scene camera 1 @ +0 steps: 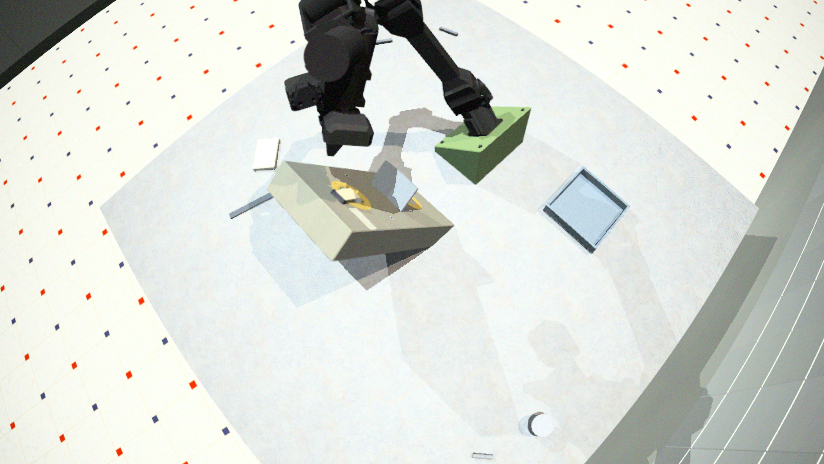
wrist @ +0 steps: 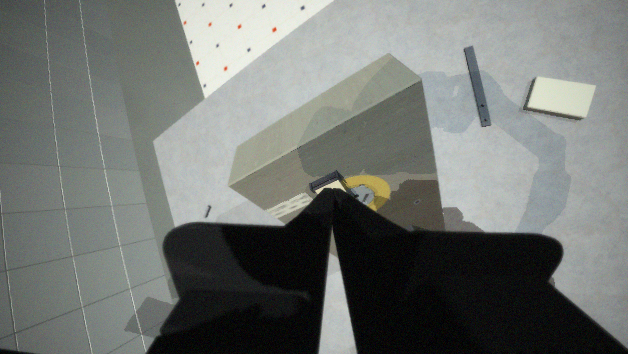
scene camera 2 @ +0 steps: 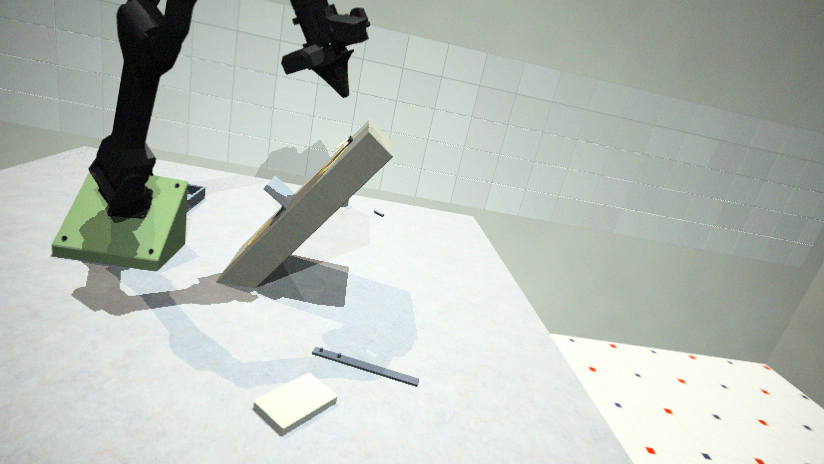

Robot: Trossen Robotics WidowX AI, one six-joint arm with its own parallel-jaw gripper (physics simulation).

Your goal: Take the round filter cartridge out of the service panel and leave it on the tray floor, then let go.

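Note:
The beige service panel [scene camera 1: 305,213] [scene camera 2: 322,213] [wrist: 360,135] stands tilted on the table. Its face has a yellow ring [scene camera 1: 362,198] [wrist: 382,187] around a grey round part [wrist: 362,194], with a cream tab [scene camera 1: 348,194] beside it. A blue-grey flap [scene camera 1: 406,195] [scene camera 2: 278,190] stands out over a second yellow area [scene camera 1: 416,202]. I cannot tell which part is the filter cartridge. The pale blue tray [scene camera 1: 567,230] [scene camera 2: 197,198] lies on the table. My gripper [scene camera 1: 332,152] [scene camera 2: 345,95] [wrist: 331,196] is shut and empty, above the panel's upper end; its fingers hide part of the face in the wrist view.
A green wedge base [scene camera 1: 498,149] [scene camera 2: 171,230] carries the arm. A cream block [scene camera 1: 266,153] [scene camera 2: 295,403] [wrist: 561,98] and a grey bar [scene camera 1: 249,206] [scene camera 2: 366,366] [wrist: 477,86] lie near the panel. A white round piece [scene camera 1: 540,424] stands far from it.

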